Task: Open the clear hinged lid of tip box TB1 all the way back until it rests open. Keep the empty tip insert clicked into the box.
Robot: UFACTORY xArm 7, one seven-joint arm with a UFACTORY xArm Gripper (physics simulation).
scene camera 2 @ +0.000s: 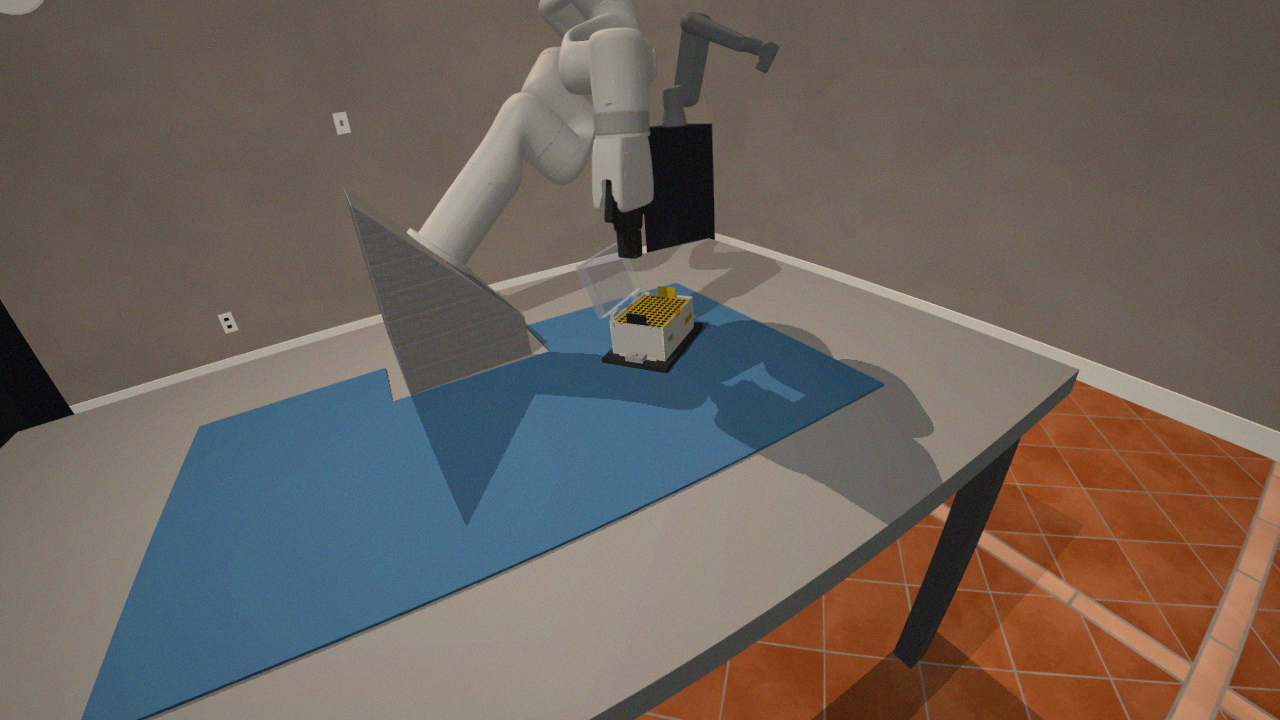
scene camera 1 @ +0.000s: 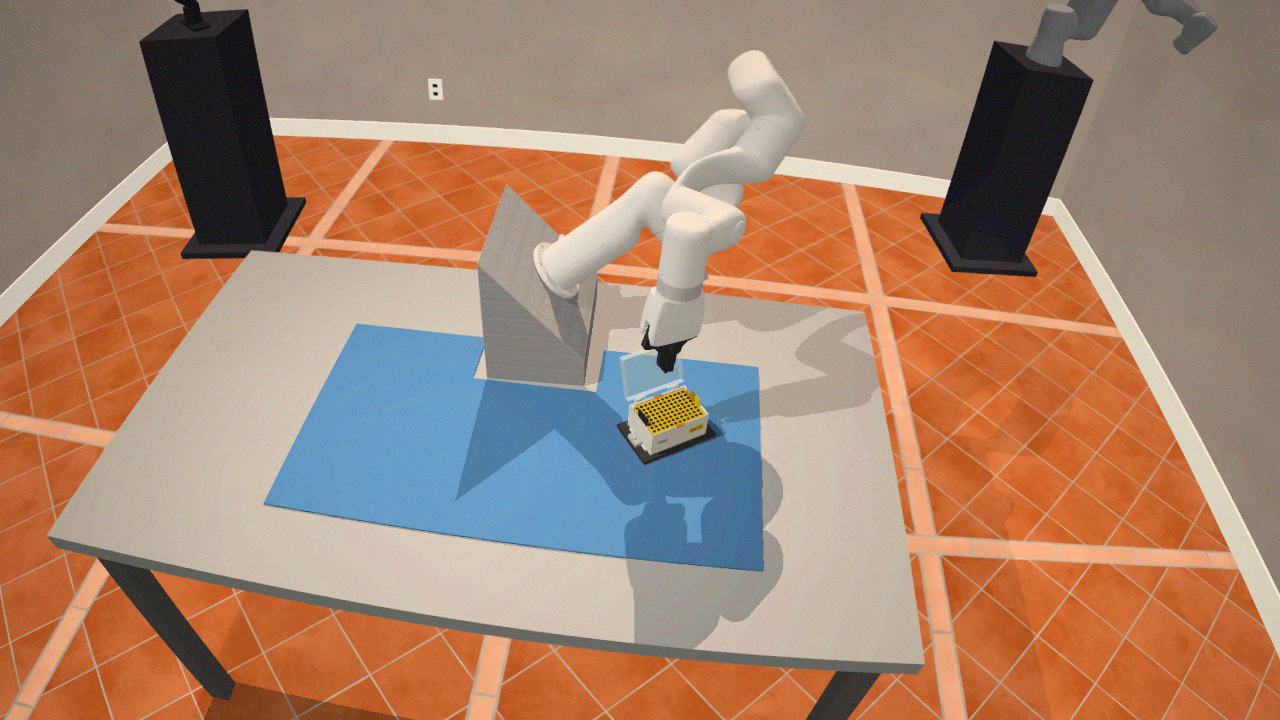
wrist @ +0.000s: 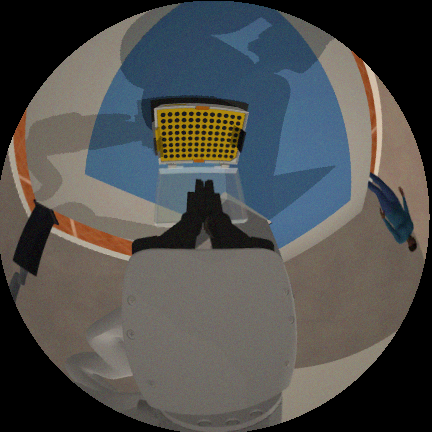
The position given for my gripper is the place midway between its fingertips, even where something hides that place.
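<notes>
There's a clear lid (scene camera 2: pixel 610 281) here, and you'd also find the lid (scene camera 1: pixel 641 376), and again the lid (wrist: pixel 173 182). As for me, that's my gripper (scene camera 2: pixel 630 256), and the same gripper (scene camera 1: pixel 664 367) as well.
</notes>
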